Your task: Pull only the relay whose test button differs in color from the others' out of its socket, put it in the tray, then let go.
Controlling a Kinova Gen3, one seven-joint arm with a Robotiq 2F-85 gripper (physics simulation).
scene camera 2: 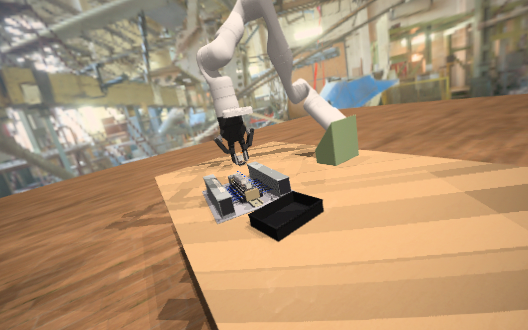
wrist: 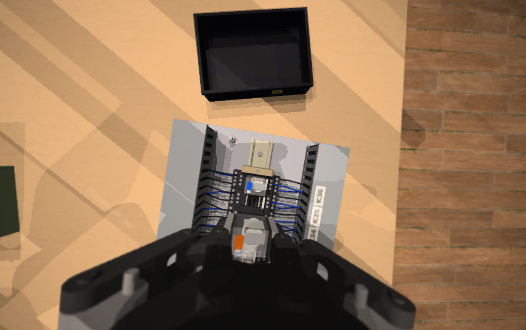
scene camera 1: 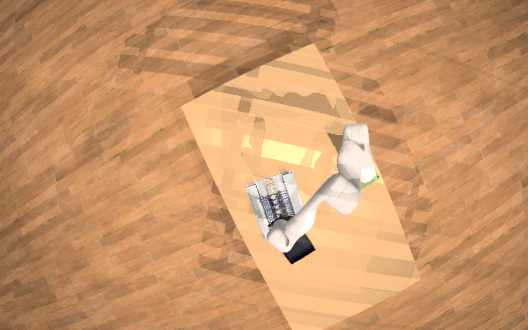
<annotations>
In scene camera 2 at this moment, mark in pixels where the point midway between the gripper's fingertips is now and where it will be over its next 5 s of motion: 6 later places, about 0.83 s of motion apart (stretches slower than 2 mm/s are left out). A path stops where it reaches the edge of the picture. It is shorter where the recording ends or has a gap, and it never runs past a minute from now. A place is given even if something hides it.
My gripper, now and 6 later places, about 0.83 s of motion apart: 241,162; 259,166; 273,172; 279,186; 282,197; 283,199; 278,178
</annotations>
